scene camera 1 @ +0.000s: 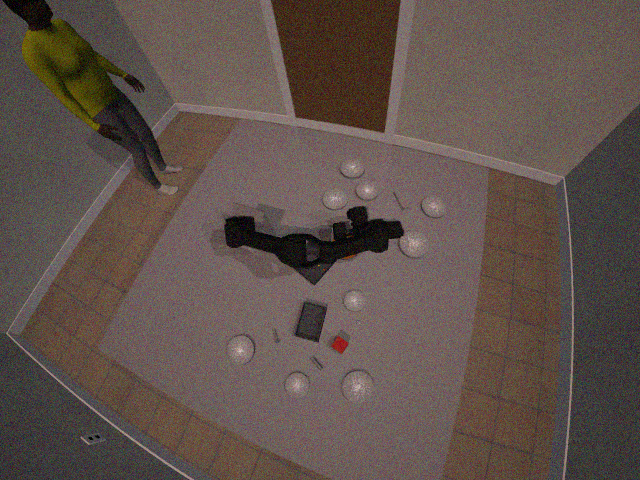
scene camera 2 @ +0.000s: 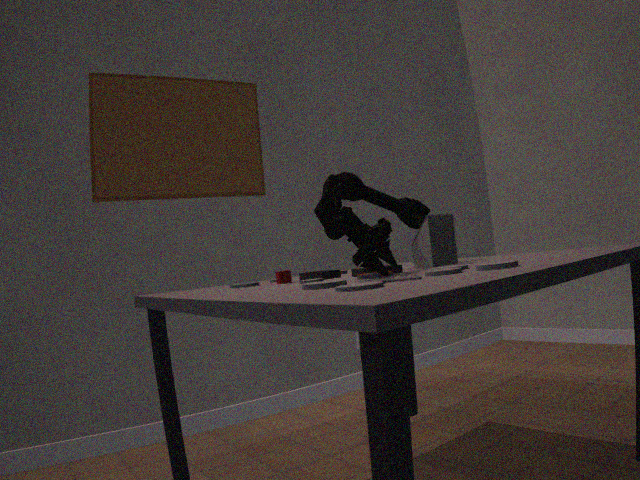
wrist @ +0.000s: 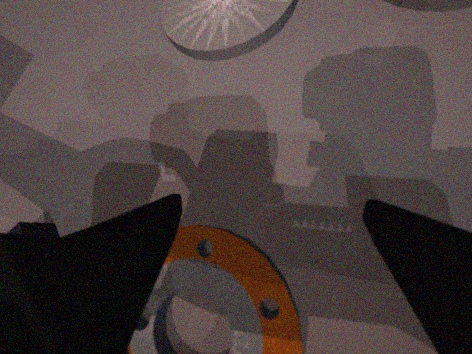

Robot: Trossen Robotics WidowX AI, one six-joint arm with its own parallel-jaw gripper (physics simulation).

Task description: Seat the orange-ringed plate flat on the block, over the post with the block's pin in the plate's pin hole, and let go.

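Seen in the pictures: gripper, fingertip midpoint: (scene camera 1: 352, 228) (scene camera 2: 392, 270) (wrist: 272, 205); arm's base, link origin: (scene camera 1: 247, 225) (scene camera 2: 430, 230).
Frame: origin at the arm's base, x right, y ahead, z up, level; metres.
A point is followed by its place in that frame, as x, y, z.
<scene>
The orange-ringed plate (scene camera 1: 349, 256) @(0.006, 0.373, -0.112) (wrist: 250, 272) @(-0.075, 0.365, -0.112) lies flat on the table, partly under the arm in scene camera 1. The wrist view shows its orange ring with round holes and its grey inner part around a large central opening. My gripper (wrist: 272, 205) @(-0.109, 0.362, -0.108) (scene camera 2: 388, 269) @(-0.109, 0.362, -0.108) is open and empty, low over the table. In the wrist view the left finger covers part of the plate's left side, and the right finger is off to its right. The dark block (scene camera 1: 314, 273) @(0.098, 0.264, -0.100) is beside the plate, partly hidden by the arm. Its post and pin cannot be made out clearly.
A dark rectangular tray (scene camera 1: 311, 321) @(0.263, 0.290, -0.122) (scene camera 2: 319, 274) @(0.221, 0.331, -0.107) and a red cube (scene camera 1: 340, 344) @(0.319, 0.403, -0.084) (scene camera 2: 283, 276) @(0.303, 0.415, -0.101) are on the table. Several pale round discs, such as one large disc (scene camera 1: 357, 386) @(0.433, 0.480, -0.113) and one near the gripper (wrist: 220, 30), lie around. A tall grey box (scene camera 2: 443, 240) @(-0.052, 0.005, -0.040) stands behind the arm.
</scene>
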